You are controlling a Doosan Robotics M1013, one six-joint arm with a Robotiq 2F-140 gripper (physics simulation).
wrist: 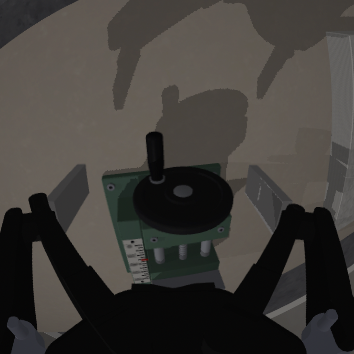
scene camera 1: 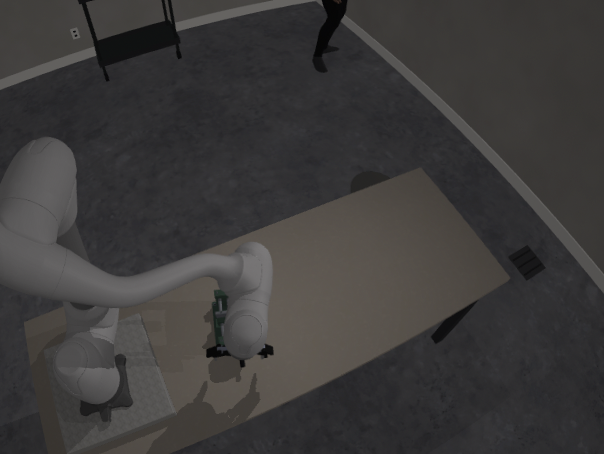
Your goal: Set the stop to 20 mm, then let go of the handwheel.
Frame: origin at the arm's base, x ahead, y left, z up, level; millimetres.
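Where they show: gripper, fingertip midpoint: [wrist: 167,178]; arm's base, link origin: [scene camera 1: 103,385].
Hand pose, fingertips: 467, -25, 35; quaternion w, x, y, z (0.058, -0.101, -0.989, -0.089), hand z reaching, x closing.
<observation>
Things, the pixels of their centre, and the offset from my fingertips, as dx, dy, dz. "spot": a spot on its surface instead. Level surfaces: height alone.
- black handwheel, surface spot: [wrist: 212,202] spot: -35, +29, +11
- upright black crank knob, surface spot: [wrist: 155,150] spot: +4, -14, -29
- white scale, surface spot: [wrist: 136,260] spot: +63, +138, -29
- small red pointer, body centre: [wrist: 145,259] +50, +137, -28
- tan table, surface height: dz -85
A black handwheel [wrist: 212,202] with an upright black crank knob [wrist: 155,150] sits at the end of a green stop fixture [wrist: 117,212] [scene camera 1: 217,322]. A white scale [wrist: 136,260] with a small red pointer [wrist: 145,260] shows along the fixture's left side in the wrist view; its numbers are too small to read. Steel rods show beside it, and the far part is hidden by the gripper body. My gripper [wrist: 167,178] is wide open, with one finger pad on each side of the handwheel, both apart from it. In the scene view the arm covers part of the fixture and the handwheel.
The fixture stands on a tan table [scene camera 1: 350,280]. The arm's base stands on a light patterned plate [scene camera 1: 150,395] at the table's left end. A black cart [scene camera 1: 135,45] and a person's legs [scene camera 1: 330,30] are far back on the floor.
</observation>
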